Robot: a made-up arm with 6 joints. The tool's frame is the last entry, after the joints.
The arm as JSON. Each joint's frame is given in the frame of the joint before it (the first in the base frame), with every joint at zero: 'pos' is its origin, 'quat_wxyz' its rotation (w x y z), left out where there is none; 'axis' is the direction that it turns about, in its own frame. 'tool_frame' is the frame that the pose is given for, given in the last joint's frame.
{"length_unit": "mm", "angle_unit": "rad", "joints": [
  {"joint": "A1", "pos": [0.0, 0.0, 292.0], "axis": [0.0, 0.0, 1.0]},
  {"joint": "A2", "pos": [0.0, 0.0, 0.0], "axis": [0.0, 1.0, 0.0]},
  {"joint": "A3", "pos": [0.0, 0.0, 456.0], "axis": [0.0, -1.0, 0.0]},
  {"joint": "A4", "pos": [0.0, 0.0, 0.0], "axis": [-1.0, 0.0, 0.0]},
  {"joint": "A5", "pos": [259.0, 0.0, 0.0], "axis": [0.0, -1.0, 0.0]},
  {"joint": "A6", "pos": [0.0, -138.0, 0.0], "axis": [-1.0, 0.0, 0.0]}
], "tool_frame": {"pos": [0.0, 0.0, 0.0]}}
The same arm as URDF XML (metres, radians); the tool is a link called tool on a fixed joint. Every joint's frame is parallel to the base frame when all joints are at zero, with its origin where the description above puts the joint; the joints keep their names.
<robot name="arm">
<joint name="tool_fixed" type="fixed"><parent link="link6"/><child link="tool"/><origin xyz="0 0 0" rpy="0 0 0"/></joint>
<joint name="A6" type="continuous"><parent link="link5"/><child link="link6"/><origin xyz="0 -0.138 0" rpy="0 0 0"/><axis xyz="-1 0 0"/></joint>
<joint name="A5" type="continuous"><parent link="link4"/><child link="link5"/><origin xyz="0.259 0 0" rpy="0 0 0"/><axis xyz="0 -1 0"/></joint>
<joint name="A4" type="continuous"><parent link="link3"/><child link="link4"/><origin xyz="0 0 0" rpy="0 0 0"/><axis xyz="-1 0 0"/></joint>
<joint name="A3" type="continuous"><parent link="link2"/><child link="link3"/><origin xyz="0 0 0.456" rpy="0 0 0"/><axis xyz="0 -1 0"/></joint>
<joint name="A2" type="continuous"><parent link="link1"/><child link="link2"/><origin xyz="0 0 0" rpy="0 0 0"/><axis xyz="0 1 0"/></joint>
<joint name="A1" type="continuous"><parent link="base_link"/><child link="link1"/><origin xyz="0 0 0.292" rpy="0 0 0"/><axis xyz="0 0 1"/></joint>
<link name="base_link"/>
<link name="link1"/>
<link name="link2"/>
<link name="link3"/>
<link name="link4"/>
<link name="link5"/>
<link name="link6"/>
<link name="tool"/>
</robot>

